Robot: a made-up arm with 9 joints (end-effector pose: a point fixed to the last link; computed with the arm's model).
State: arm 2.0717 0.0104 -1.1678 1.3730 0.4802 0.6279 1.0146 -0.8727 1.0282
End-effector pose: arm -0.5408 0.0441 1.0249 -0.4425 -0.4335 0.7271 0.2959
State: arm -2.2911 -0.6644 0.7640 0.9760 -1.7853 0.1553 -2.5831 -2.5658 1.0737
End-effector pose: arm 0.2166 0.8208 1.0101 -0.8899 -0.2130 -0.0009 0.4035
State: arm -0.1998 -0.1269 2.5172 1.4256 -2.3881 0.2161 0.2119 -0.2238 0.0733
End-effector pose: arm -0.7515 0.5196 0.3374 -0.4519 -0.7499 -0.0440 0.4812
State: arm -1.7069 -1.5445 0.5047 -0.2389 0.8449 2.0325 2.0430 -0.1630 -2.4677
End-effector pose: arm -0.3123 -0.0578 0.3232 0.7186 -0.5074 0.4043 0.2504
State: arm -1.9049 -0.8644 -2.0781 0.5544 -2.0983 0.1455 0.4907 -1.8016 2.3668
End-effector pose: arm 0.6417 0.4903 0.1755 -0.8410 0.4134 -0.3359 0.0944
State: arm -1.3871 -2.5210 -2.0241 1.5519 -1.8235 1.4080 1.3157 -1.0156 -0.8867
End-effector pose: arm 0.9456 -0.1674 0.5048 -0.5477 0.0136 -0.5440 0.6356
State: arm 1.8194 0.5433 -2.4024 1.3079 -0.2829 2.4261 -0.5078 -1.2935 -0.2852
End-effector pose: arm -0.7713 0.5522 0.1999 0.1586 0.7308 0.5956 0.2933
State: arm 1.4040 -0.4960 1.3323 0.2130 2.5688 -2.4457 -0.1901 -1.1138 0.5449
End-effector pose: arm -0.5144 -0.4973 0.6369 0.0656 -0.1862 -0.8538 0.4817
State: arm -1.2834 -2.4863 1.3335 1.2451 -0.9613 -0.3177 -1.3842 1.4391 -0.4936
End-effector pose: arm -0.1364 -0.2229 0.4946 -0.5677 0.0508 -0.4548 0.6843
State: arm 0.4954 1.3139 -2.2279 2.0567 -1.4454 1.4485 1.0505 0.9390 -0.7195
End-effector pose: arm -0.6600 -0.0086 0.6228 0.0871 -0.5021 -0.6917 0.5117
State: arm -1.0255 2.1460 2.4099 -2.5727 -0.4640 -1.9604 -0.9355 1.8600 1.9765
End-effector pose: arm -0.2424 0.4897 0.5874 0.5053 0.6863 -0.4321 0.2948
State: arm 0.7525 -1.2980 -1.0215 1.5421 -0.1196 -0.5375 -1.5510 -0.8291 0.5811
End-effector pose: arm -0.6181 0.6004 0.2040 -0.6580 -0.1284 0.5783 0.4648
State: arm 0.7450 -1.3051 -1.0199 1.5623 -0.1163 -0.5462 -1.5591 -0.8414 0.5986
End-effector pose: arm -0.6293 0.6032 0.1975 -0.6537 -0.1240 0.5896 0.4579
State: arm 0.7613 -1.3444 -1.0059 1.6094 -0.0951 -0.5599 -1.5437 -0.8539 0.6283
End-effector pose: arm -0.6631 0.5839 0.2058 -0.6347 -0.1344 0.6139 0.4497
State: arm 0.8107 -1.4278 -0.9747 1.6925 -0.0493 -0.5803 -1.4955 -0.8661 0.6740
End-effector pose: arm -0.7245 0.5269 0.2326 -0.5950 -0.1660 0.6555 0.4345
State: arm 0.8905 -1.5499 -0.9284 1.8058 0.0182 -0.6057 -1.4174 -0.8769 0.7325
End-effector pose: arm -0.7983 0.4222 0.2698 -0.5349 -0.2155 0.7107 0.4029
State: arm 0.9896 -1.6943 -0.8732 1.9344 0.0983 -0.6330 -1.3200 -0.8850 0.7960
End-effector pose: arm -0.8564 0.2759 0.3032 -0.4613 -0.2722 0.7690 0.3490
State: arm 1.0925 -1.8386 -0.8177 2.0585 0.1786 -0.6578 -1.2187 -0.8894 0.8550
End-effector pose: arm -0.8773 0.1184 0.3222 -0.3868 -0.3227 0.8178 0.2783
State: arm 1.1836 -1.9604 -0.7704 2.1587 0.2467 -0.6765 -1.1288 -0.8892 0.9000
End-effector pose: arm -0.8637 -0.0125 0.3274 -0.3247 -0.3584 0.8501 0.2084
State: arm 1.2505 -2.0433 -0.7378 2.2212 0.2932 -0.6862 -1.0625 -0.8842 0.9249
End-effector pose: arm -0.8372 -0.0947 0.3265 -0.2838 -0.3785 0.8666 0.1590
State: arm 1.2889 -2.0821 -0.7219 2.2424 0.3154 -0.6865 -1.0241 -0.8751 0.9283
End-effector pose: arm -0.8164 -0.1295 0.3266 -0.2648 -0.3868 0.8721 0.1403
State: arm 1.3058 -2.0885 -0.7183 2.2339 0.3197 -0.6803 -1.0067 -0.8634 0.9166
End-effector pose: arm -0.8050 -0.1336 0.3295 -0.2611 -0.3885 0.8716 0.1458
